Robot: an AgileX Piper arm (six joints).
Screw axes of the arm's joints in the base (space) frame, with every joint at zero. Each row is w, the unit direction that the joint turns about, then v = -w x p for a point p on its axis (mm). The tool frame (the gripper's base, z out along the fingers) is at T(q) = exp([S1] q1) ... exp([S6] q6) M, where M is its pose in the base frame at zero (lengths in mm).
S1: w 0 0 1 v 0.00 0.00 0.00
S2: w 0 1 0 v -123.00 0.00 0.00
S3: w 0 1 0 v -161.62 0.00 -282.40
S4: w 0.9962 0 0.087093 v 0.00 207.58 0.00
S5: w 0 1 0 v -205.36 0.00 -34.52
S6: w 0.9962 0 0.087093 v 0.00 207.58 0.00
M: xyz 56.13 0.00 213.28 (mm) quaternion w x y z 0.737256 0 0.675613 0
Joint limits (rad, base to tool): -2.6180..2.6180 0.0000..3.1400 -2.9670..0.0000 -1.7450..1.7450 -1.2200..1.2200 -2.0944..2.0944
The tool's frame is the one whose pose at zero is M.
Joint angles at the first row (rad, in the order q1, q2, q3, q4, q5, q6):
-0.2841, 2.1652, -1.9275, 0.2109, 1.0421, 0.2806
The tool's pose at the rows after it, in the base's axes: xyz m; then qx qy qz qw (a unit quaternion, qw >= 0):
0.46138 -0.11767 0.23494 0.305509 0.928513 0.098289 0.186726
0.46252 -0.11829 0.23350 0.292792 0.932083 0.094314 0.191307
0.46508 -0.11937 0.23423 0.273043 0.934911 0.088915 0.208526
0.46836 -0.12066 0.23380 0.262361 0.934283 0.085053 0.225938
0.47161 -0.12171 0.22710 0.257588 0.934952 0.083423 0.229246
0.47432 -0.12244 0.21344 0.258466 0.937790 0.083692 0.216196
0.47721 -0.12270 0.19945 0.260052 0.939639 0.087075 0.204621
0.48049 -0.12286 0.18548 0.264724 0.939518 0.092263 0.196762
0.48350 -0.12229 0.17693 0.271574 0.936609 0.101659 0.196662
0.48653 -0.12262 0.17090 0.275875 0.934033 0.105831 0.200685
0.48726 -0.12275 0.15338 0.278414 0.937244 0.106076 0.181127
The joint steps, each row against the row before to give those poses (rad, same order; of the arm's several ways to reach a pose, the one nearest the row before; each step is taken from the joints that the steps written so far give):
0.0000, 0.0037, 0.0000, -0.0009, -0.0028, -0.0010
0.0000, 0.0037, 0.0000, -0.0023, -0.0103, -0.0277
0.0000, 0.0007, 0.0000, 0.0000, -0.0320, -0.0439
0.0001, 0.0038, 0.0000, 0.0009, -0.0375, -0.0255
-0.0001, 0.0156, 0.0000, 0.0019, -0.0211, -0.0143
0.0001, 0.0281, 0.0000, 0.0009, -0.0010, -0.0028
-0.0001, 0.0291, 0.0000, 0.0087, -0.0046, -0.0048
0.0001, 0.0295, 0.0000, 0.0130, -0.0131, -0.0007
0.0000, 0.0191, 0.0003, 0.0235, -0.0185, 0.0000
-0.0001, 0.0156, -0.0032, 0.0123, -0.0205, 0.0000
0.0000, 0.0339, 0.0012, 0.0000, 0.0050, 0.0000

